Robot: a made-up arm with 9 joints. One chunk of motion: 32 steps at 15 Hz.
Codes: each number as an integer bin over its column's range. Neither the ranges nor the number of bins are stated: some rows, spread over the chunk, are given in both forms.
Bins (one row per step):
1: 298 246 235 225 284 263 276 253 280
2: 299 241 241 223 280 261 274 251 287
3: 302 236 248 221 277 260 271 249 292
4: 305 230 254 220 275 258 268 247 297
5: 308 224 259 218 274 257 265 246 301
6: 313 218 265 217 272 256 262 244 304
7: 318 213 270 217 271 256 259 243 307
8: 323 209 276 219 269 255 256 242 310
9: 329 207 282 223 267 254 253 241 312
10: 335 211 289 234 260 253 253 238 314
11: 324 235 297 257 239 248 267 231 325
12: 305 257 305 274 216 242 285 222 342
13: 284 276 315 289 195 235 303 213 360
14: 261 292 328 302 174 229 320 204 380
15: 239 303 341 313 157 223 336 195 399
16: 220 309 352 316 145 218 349 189 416
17: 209 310 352 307 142 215 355 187 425
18: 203 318 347 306 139 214 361 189 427
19: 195 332 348 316 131 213 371 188 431
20: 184 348 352 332 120 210 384 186 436
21: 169 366 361 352 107 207 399 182 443
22: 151 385 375 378 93 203 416 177 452
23: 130 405 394 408 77 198 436 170 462
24: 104 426 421 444 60 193 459 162 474
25: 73 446 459 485 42 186 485 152 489
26: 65 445 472 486 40 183 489 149 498
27: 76 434 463 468 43 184 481 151 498
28: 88 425 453 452 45 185 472 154 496
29: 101 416 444 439 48 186 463 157 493
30: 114 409 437 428 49 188 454 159 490
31: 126 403 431 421 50 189 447 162 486
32: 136 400 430 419 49 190 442 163 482
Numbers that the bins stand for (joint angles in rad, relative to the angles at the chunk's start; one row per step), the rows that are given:
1: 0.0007 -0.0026 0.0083 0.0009 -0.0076 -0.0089 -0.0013 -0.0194 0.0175
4: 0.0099 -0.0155 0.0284 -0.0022 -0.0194 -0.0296 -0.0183 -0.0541 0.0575
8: 0.0335 -0.0323 0.0517 -0.0029 -0.0273 -0.0421 -0.0439 -0.0829 0.0880
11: 0.0348 -0.0114 0.0739 0.0209 -0.0666 -0.0711 -0.0205 -0.1464 0.1232
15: -0.0766 0.0431 0.1204 0.0560 -0.1741 -0.1748 0.1267 -0.3543 0.2970
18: -0.1238 0.0551 0.1267 0.0516 -0.1977 -0.2122 0.1800 -0.3889 0.3627
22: -0.1920 0.1089 0.1563 0.0967 -0.2581 -0.2578 0.2974 -0.4582 0.4214
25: -0.2943 0.1578 0.2450 0.1637 -0.3249 -0.3283 0.4445 -0.6025 0.5083
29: -0.2576 0.1338 0.2292 0.1349 -0.3171 -0.3283 0.3976 -0.5736 0.5177
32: -0.2117 0.1209 0.2144 0.1224 -0.3158 -0.3117 0.3528 -0.5390 0.4919
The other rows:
2: 0.0020 -0.0066 0.0147 -0.0004 -0.0129 -0.0172 -0.0055 -0.0310 0.0340
3: 0.0060 -0.0106 0.0221 -0.0016 -0.0168 -0.0213 -0.0119 -0.0425 0.0457
5: 0.0138 -0.0203 0.0337 -0.0035 -0.0207 -0.0338 -0.0247 -0.0598 0.0668
6: 0.0204 -0.0251 0.0400 -0.0041 -0.0234 -0.0379 -0.0311 -0.0714 0.0739
7: 0.0269 -0.0291 0.0453 -0.0041 -0.0247 -0.0379 -0.0375 -0.0772 0.0809
9: 0.0414 -0.0339 0.0580 -0.0004 -0.0299 -0.0462 -0.0503 -0.0887 0.0927
10: 0.0492 -0.0307 0.0654 0.0065 -0.0391 -0.0504 -0.0503 -0.1060 0.0974
12: 0.0099 0.0062 0.0823 0.0316 -0.0968 -0.0960 0.0179 -0.1984 0.1631
13: -0.0176 0.0214 0.0929 0.0410 -0.1243 -0.1250 0.0563 -0.2504 0.2054
14: -0.0478 0.0343 0.1066 0.0491 -0.1519 -0.1499 0.0926 -0.3023 0.2524
16: -0.1015 0.0479 0.1320 0.0579 -0.1899 -0.1956 0.1544 -0.3889 0.3369
17: -0.1160 0.0487 0.1320 0.0523 -0.1938 -0.2080 0.1672 -0.4005 0.3580
19: -0.1343 0.0664 0.1277 0.0579 -0.2082 -0.2163 0.2014 -0.3947 0.3721
20: -0.1487 0.0792 0.1320 0.0679 -0.2227 -0.2288 0.2291 -0.4062 0.3839
21: -0.1684 0.0937 0.1415 0.0804 -0.2397 -0.2412 0.2611 -0.4293 0.4003
23: -0.2195 0.1250 0.1764 0.1155 -0.2790 -0.2786 0.3400 -0.4986 0.4449
24: -0.2536 0.1418 0.2049 0.1380 -0.3013 -0.2993 0.3891 -0.5448 0.4731
26: -0.3048 0.1570 0.2588 0.1643 -0.3276 -0.3408 0.4531 -0.6198 0.5295
27: -0.2904 0.1482 0.2493 0.1531 -0.3236 -0.3366 0.4360 -0.6083 0.5295
28: -0.2746 0.1410 0.2387 0.1431 -0.3210 -0.3325 0.4168 -0.5910 0.5248
30: -0.2405 0.1282 0.2218 0.1280 -0.3158 -0.3200 0.3784 -0.5621 0.5107
31: -0.2248 0.1233 0.2155 0.1236 -0.3144 -0.3159 0.3635 -0.5448 0.5013

